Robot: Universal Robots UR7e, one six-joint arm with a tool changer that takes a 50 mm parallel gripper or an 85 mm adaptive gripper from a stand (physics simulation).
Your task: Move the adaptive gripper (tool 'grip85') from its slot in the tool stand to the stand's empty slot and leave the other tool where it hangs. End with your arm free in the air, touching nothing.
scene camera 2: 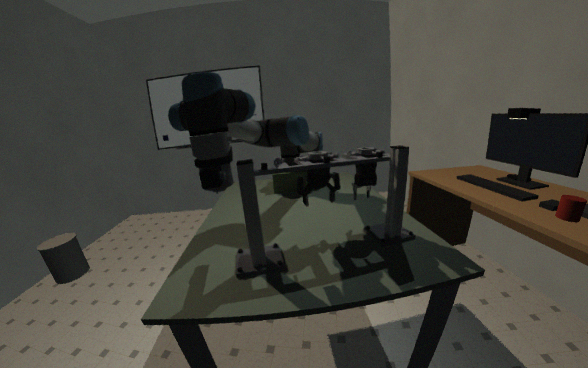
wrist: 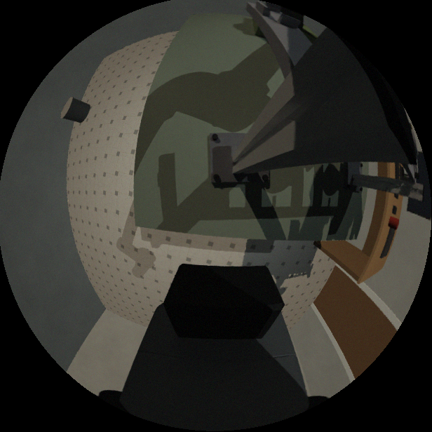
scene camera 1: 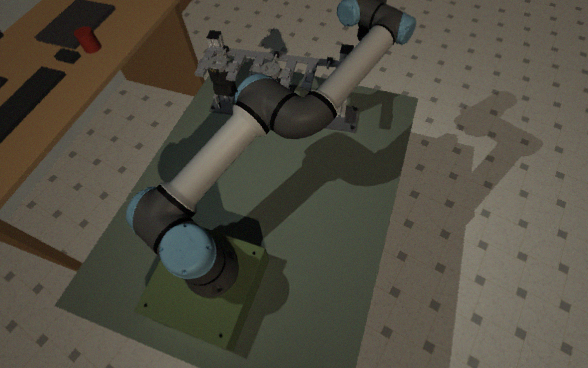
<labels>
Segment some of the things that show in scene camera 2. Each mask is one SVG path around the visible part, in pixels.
A narrower gripper tool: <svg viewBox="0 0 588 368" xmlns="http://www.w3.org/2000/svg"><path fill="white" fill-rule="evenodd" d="M377 162L355 164L356 174L352 183L354 200L356 200L357 188L367 186L367 198L369 198L371 185L376 186L377 184L375 172ZM350 153L352 153L352 156L355 153L359 153L359 156L372 158L376 157L375 154L372 154L372 151L380 152L380 150L375 150L375 148L361 147L357 148L357 152Z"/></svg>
An adaptive gripper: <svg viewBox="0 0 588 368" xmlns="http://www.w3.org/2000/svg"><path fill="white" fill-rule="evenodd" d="M339 174L336 172L330 174L330 167L307 170L306 177L298 176L297 193L303 195L303 203L308 206L307 195L313 188L318 189L325 186L330 189L330 202L334 202L335 191L340 189ZM299 158L300 161L302 161L302 158L307 158L311 163L323 163L321 156L333 158L334 154L327 154L325 151L309 152L308 157Z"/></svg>
</labels>
